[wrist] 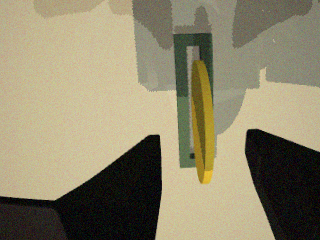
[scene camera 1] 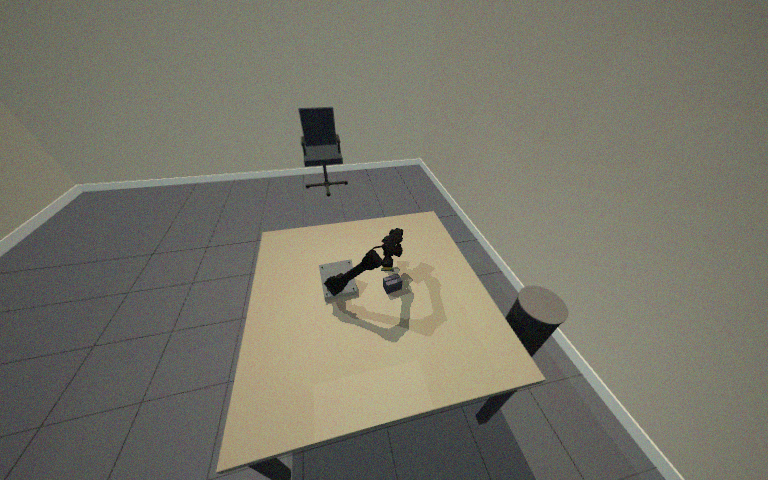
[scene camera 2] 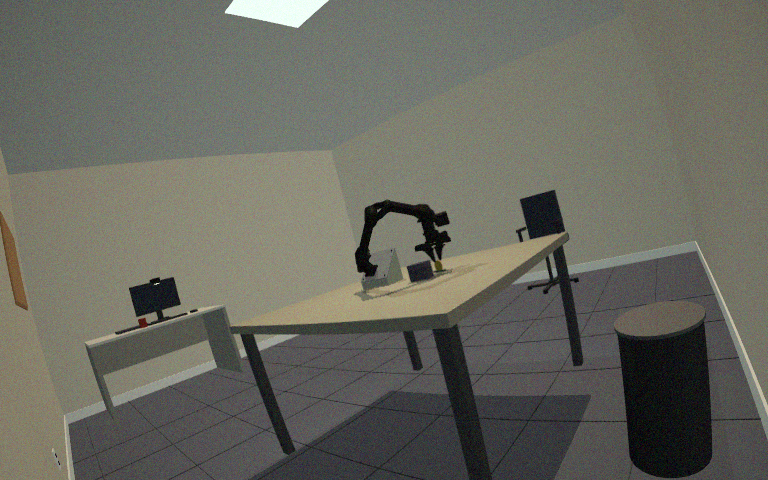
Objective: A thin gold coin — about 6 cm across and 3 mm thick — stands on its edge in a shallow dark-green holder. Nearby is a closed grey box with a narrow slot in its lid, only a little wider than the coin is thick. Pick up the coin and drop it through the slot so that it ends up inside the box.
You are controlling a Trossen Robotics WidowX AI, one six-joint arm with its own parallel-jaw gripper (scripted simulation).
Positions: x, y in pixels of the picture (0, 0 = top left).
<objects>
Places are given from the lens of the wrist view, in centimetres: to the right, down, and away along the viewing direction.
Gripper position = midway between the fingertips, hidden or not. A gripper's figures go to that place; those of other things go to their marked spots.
my gripper (wrist: 203, 143): 2, 1, 10
gold coin (wrist: 202, 111): 2, 0, 10
</objects>
